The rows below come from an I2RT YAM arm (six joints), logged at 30 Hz.
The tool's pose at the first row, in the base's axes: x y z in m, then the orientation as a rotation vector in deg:
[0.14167 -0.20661 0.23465 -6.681 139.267 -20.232]
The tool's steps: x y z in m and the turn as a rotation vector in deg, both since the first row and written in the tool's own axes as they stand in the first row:
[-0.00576 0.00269 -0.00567 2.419 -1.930 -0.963]
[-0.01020 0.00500 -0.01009 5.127 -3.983 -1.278]
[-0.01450 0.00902 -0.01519 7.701 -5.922 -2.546]
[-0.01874 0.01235 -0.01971 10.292 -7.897 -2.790]
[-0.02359 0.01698 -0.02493 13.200 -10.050 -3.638]
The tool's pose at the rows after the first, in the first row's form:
[0.14253 -0.20177 0.24161 -7.080 136.865 -23.298]
[0.14317 -0.19780 0.24694 -6.584 134.217 -26.339]
[0.14327 -0.19206 0.25220 -7.266 131.663 -29.597]
[0.14370 -0.18712 0.25720 -6.723 129.021 -32.356]
[0.14416 -0.18068 0.26272 -6.780 126.057 -35.643]

